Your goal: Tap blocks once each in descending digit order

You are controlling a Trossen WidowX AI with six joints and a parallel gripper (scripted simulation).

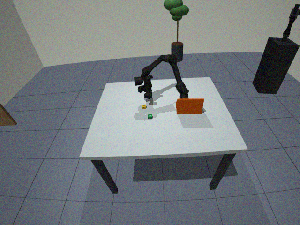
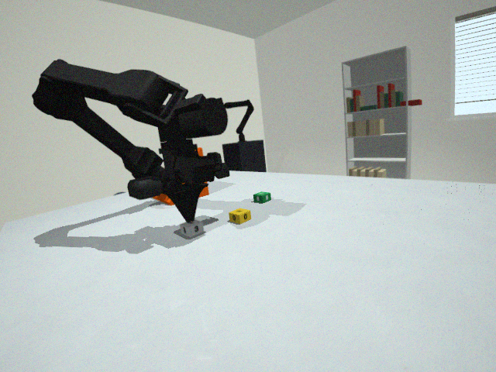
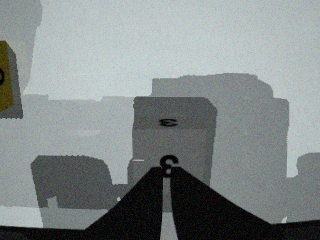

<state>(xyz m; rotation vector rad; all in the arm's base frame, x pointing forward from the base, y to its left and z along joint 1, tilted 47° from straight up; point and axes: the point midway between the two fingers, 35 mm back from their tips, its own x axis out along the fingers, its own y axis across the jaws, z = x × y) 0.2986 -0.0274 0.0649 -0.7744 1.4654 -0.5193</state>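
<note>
The white block is 10 mm ahead of my gripper tip and 10 mm below it. Round my gripper tip: green block (40 mm behind, 210 mm to the left, 10 mm below); yellow block (30 mm ahead, 100 mm to the left, 10 mm below).
</note>
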